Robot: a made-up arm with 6 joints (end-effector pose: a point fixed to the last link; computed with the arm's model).
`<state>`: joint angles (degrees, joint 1 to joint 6).
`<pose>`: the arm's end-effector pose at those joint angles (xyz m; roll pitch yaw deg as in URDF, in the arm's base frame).
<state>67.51 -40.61 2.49 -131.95 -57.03 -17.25</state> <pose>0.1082 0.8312 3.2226 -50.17 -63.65 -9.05</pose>
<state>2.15 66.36 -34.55 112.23 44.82 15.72</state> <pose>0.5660 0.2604 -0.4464 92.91 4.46 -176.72</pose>
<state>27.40 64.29 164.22 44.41 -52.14 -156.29</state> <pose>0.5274 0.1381 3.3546 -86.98 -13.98 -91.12</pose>
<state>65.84 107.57 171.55 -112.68 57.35 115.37</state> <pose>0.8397 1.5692 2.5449 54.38 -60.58 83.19</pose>
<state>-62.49 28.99 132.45 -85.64 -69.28 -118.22</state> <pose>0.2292 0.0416 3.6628 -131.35 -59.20 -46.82</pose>
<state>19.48 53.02 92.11 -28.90 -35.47 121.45</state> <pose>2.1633 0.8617 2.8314 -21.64 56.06 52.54</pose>
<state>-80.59 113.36 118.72 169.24 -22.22 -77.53</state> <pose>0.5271 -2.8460 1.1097 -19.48 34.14 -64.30</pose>
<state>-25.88 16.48 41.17 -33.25 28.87 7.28</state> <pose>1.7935 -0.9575 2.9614 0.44 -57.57 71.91</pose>
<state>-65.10 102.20 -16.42 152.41 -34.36 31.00</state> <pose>0.0629 -0.1939 -0.9253 145.69 11.22 -165.43</pose>
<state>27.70 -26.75 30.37 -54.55 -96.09 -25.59</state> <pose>0.5254 0.5321 3.3294 121.15 -38.29 108.44</pose>
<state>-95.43 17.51 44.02 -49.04 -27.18 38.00</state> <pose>-0.1389 -2.1449 2.8532 53.83 -25.19 -9.93</pose>
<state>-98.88 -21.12 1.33 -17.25 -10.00 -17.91</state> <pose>-0.2720 -1.6092 2.7732 63.49 -53.60 -31.77</pose>
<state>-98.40 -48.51 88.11 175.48 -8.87 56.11</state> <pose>0.3255 2.0462 2.9614 4.57 8.96 132.68</pose>
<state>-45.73 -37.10 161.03 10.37 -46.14 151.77</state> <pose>-1.6232 1.5856 1.2471 35.48 -42.53 -138.10</pose>
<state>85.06 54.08 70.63 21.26 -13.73 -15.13</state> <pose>0.1989 2.7138 2.2839 52.79 -14.42 144.61</pose>
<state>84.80 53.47 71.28 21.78 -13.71 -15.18</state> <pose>0.2093 2.6920 2.3333 51.41 -14.68 144.55</pose>
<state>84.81 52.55 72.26 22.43 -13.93 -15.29</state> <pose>0.2063 2.6589 2.4059 49.63 -15.12 144.74</pose>
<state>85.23 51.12 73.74 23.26 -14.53 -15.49</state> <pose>0.1833 2.6058 2.5144 47.24 -15.88 145.31</pose>
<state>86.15 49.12 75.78 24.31 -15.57 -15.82</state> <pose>0.1378 2.5246 2.6601 44.18 -17.04 146.34</pose>
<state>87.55 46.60 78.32 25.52 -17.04 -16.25</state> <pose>0.0740 2.4095 2.8343 40.56 -18.62 147.83</pose>
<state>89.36 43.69 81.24 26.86 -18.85 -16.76</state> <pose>0.0001 2.2586 3.0225 36.53 -20.59 149.73</pose>
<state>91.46 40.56 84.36 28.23 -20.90 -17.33</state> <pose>-0.0733 2.0761 3.2079 32.34 -22.91 151.99</pose>
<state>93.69 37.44 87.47 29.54 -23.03 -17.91</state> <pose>-0.1361 1.8748 3.3738 28.27 -25.41 154.49</pose>
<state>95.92 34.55 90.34 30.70 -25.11 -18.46</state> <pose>-0.1835 1.6738 3.5091 24.60 -27.91 157.09</pose>
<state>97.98 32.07 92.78 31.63 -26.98 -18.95</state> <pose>-0.2141 1.4924 3.6100 21.55 -30.18 159.61</pose>
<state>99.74 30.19 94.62 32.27 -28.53 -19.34</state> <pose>-0.2325 1.3502 3.6766 19.38 -32.01 161.78</pose>
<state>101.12 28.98 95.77 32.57 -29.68 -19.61</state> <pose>-0.2450 1.2578 3.7143 18.20 -33.25 163.44</pose>
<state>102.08 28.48 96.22 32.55 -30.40 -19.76</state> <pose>-0.2570 1.2194 3.7278 18.06 -33.85 164.45</pose>
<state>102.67 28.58 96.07 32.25 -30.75 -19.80</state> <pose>-0.2714 1.2275 3.7228 18.80 -33.88 164.85</pose>
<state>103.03 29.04 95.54 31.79 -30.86 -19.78</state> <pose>-0.2881 1.2639 3.7063 20.08 -33.56 164.89</pose>
